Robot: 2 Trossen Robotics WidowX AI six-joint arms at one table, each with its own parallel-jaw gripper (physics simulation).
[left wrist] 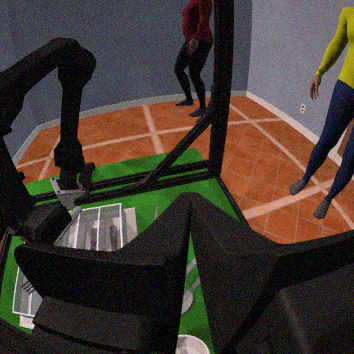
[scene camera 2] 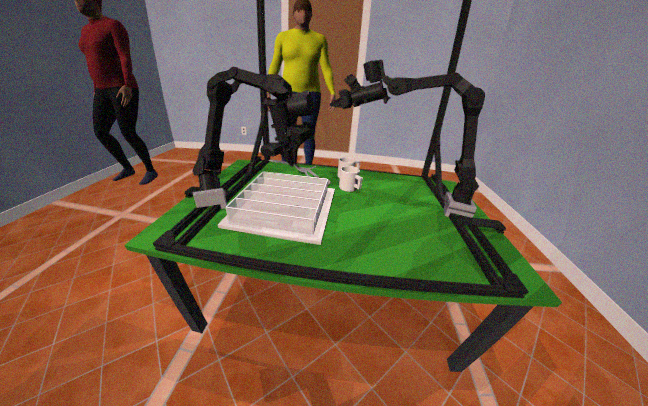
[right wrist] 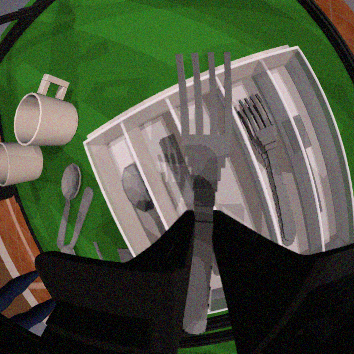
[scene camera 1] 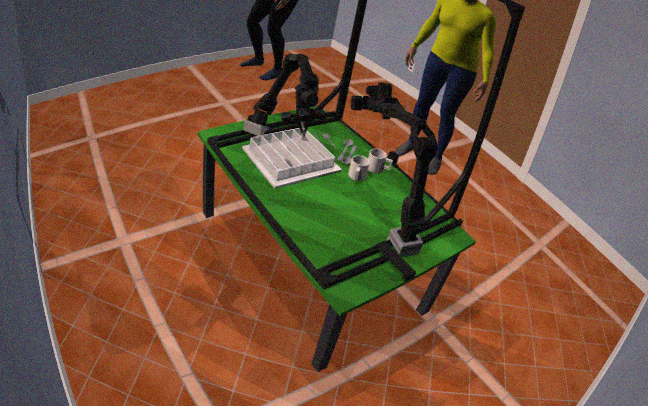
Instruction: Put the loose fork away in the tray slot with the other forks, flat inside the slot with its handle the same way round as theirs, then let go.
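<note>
My right gripper (scene camera 1: 303, 121) (scene camera 2: 291, 159) (right wrist: 201, 217) is shut on the handle of the loose fork (right wrist: 205, 150), held above the tray (scene camera 1: 307, 179) (scene camera 2: 280, 237). In the right wrist view its tines point up the picture, over the second and third slots from the left. The other forks (right wrist: 267, 137) lie in the fourth slot from the left, tines up the picture and handles down, the same way round as the held one. The held fork's height over the dividers is unclear. My left gripper (scene camera 2: 335, 104) (left wrist: 188, 199) is shut and empty, high above the table.
A spoon (right wrist: 137, 187) lies in the leftmost slot. Loose spoons (right wrist: 71, 181) (scene camera 1: 346, 150) lie beside the tray. Two mugs (scene camera 1: 358, 169) (scene camera 1: 377, 161) (scene camera 2: 350, 179) stand near them. Black rails (scene camera 2: 300, 272) edge the table, and upright posts (scene camera 1: 352, 55) rise behind it.
</note>
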